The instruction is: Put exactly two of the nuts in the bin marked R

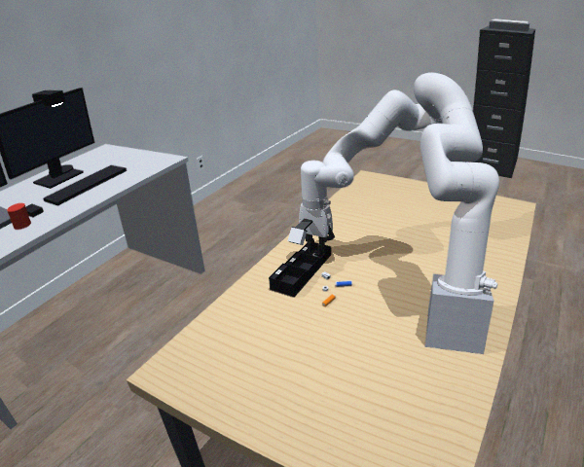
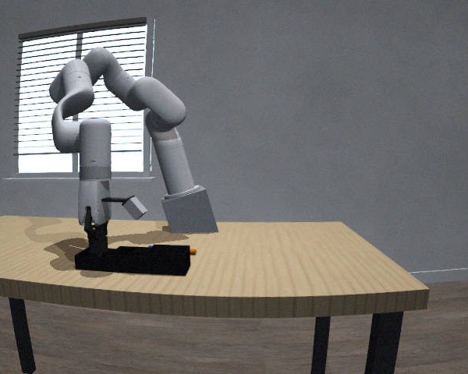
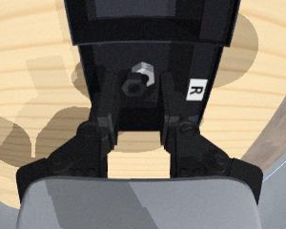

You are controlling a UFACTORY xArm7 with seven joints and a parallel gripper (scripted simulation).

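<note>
My hand is 3 cm above the small black piece. Round my hand: black bin: 1 cm behind, 8 cm to the left, 2 cm below; then blue piece: 15 cm behind, 7 cm to the left, 4 cm below; then orange piece: 16 cm behind, 16 cm to the left, 4 cm below.
</note>
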